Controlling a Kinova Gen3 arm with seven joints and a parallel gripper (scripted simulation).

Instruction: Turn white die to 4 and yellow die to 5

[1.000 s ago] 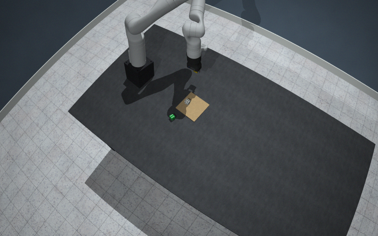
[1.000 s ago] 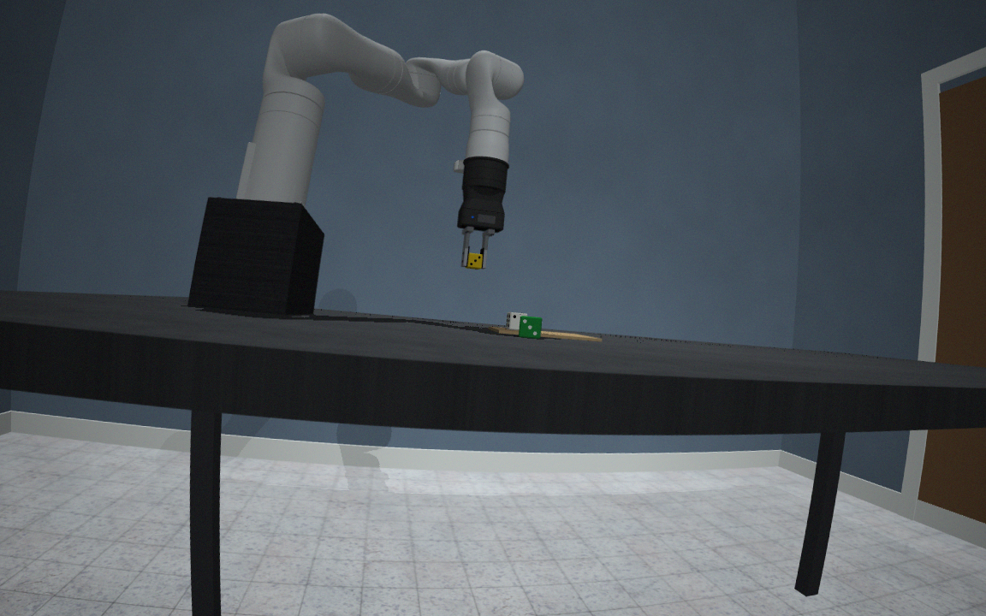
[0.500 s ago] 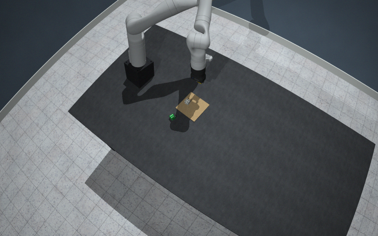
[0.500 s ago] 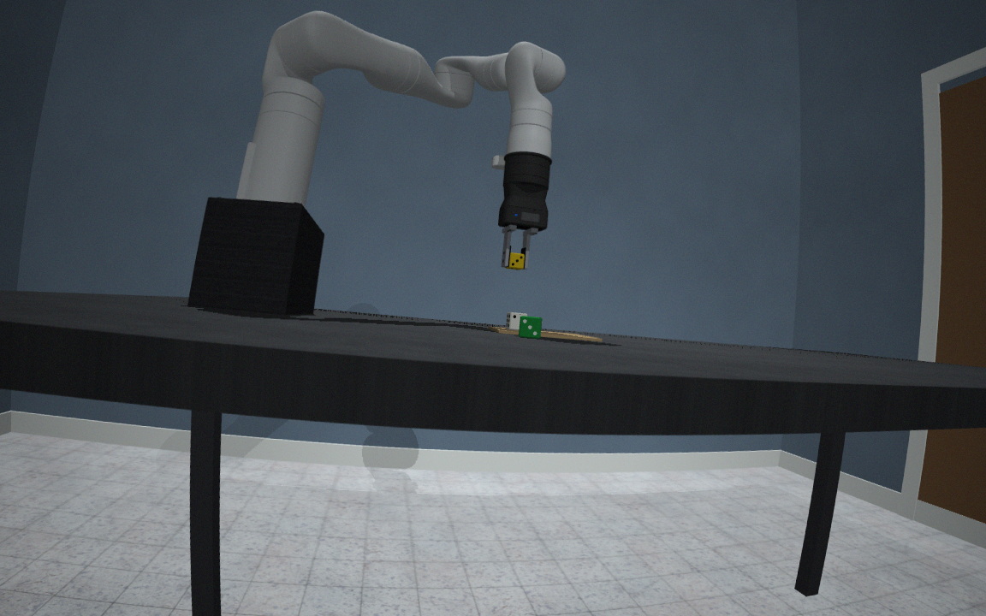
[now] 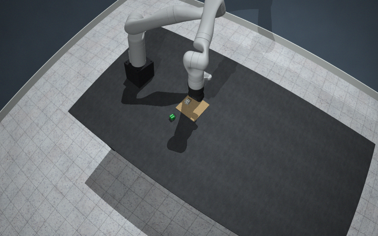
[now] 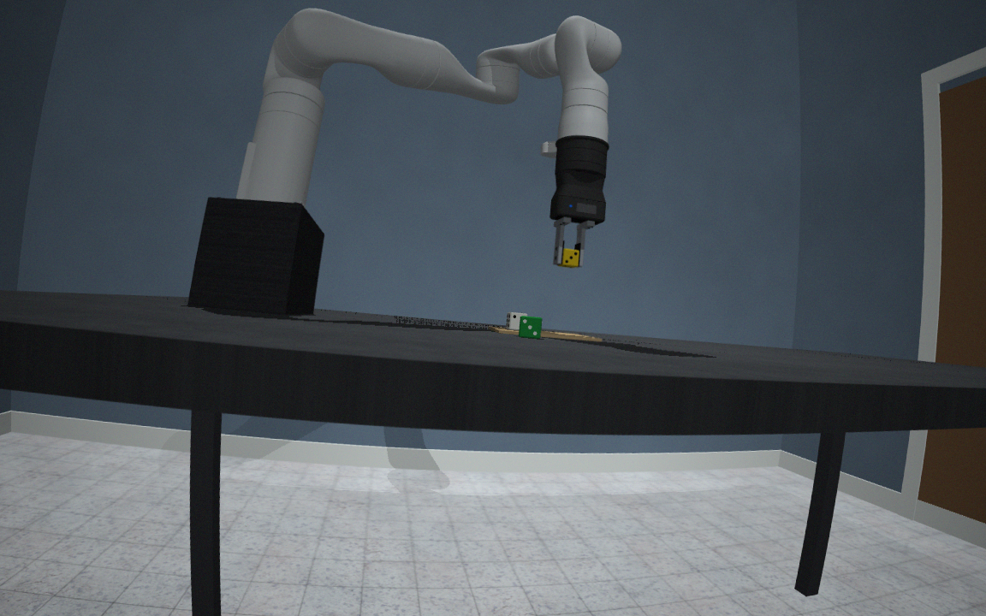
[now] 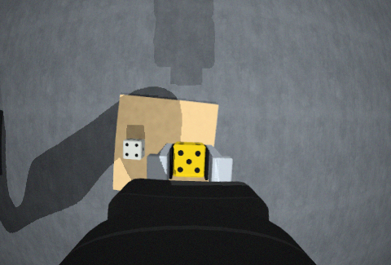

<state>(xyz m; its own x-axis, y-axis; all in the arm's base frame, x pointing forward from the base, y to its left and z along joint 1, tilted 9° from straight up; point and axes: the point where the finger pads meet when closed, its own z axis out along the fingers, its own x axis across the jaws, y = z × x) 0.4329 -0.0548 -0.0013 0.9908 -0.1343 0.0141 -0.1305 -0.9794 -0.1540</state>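
Right now my hand is 120 mm above the tan mat, 40 mm past it and 10 mm to the left of it. The rest, counted from my hand: green die 120 mm to the right, 110 mm below, 100 mm behind; yellow die 10 mm below; white die 110 mm below, 70 mm behind.
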